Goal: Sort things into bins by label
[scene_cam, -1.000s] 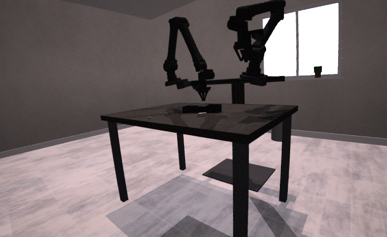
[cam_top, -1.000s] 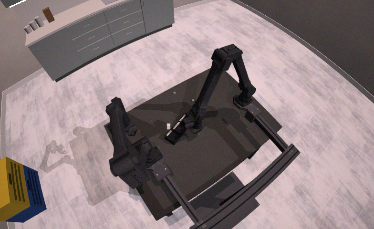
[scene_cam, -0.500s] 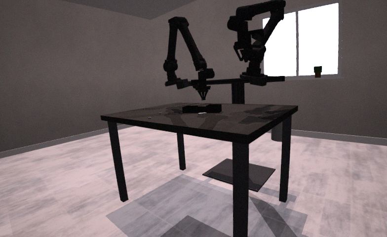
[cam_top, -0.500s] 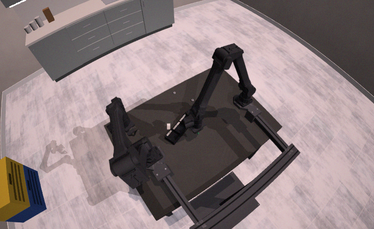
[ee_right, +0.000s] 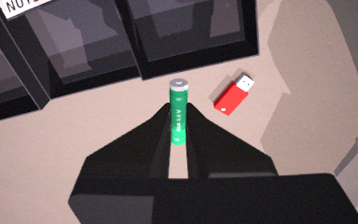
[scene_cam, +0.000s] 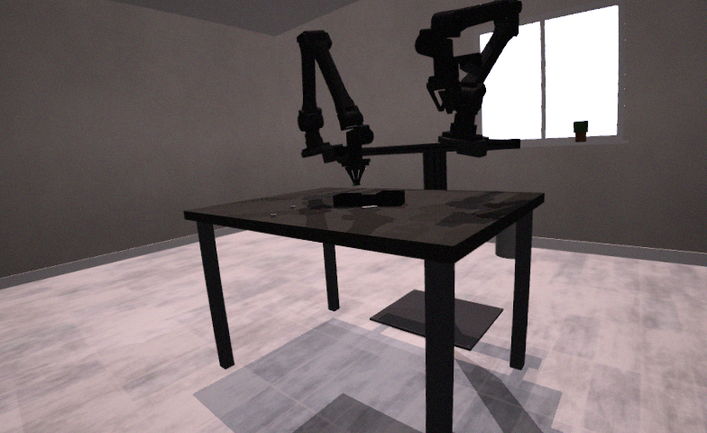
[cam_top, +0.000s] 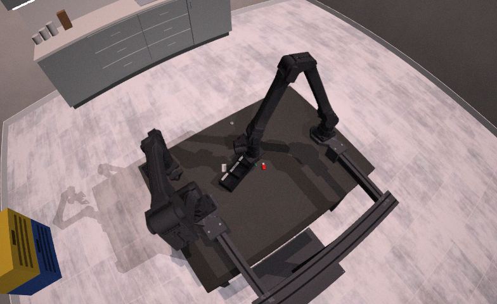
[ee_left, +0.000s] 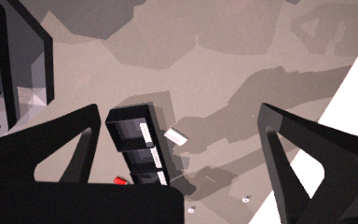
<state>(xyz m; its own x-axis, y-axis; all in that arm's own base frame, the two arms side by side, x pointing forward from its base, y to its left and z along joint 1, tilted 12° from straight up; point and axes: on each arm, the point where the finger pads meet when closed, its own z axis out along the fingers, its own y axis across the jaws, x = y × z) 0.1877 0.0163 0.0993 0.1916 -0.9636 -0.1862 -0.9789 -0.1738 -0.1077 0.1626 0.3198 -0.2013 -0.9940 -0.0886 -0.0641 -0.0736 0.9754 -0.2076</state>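
Now: the black labelled bin 8 cm to the left of my right hand, 5 cm below it and 3 cm ahead of it. The rest, counted from my right hand: red usb stick (7 cm below, 6 cm to the right, 2 cm behind); then green battery (1 cm below); then white card (14 cm to the left, 10 cm ahead, 7 cm below).
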